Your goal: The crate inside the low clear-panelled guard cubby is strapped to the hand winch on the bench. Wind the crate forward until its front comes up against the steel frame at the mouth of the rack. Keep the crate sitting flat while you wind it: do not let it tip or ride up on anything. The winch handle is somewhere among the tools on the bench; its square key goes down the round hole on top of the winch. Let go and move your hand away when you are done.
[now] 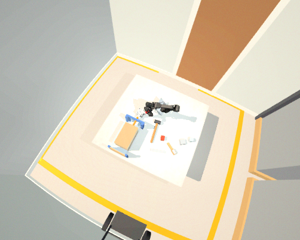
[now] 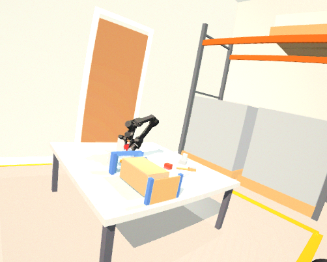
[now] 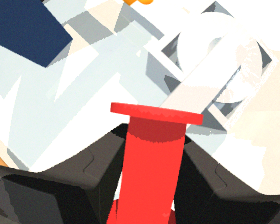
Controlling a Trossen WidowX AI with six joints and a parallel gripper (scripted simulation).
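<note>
Now: gripper tip 30 mm above the winch handle, 20 mm to the left of it and 10 mm past it. Also, from my gripper tip: winch 100 mm below, 90 mm to the right, 30 mm behind; then red grip 10 mm to the left, 10 mm behind; then cubby 390 mm ahead, 120 mm to the right, 60 mm below.
</note>
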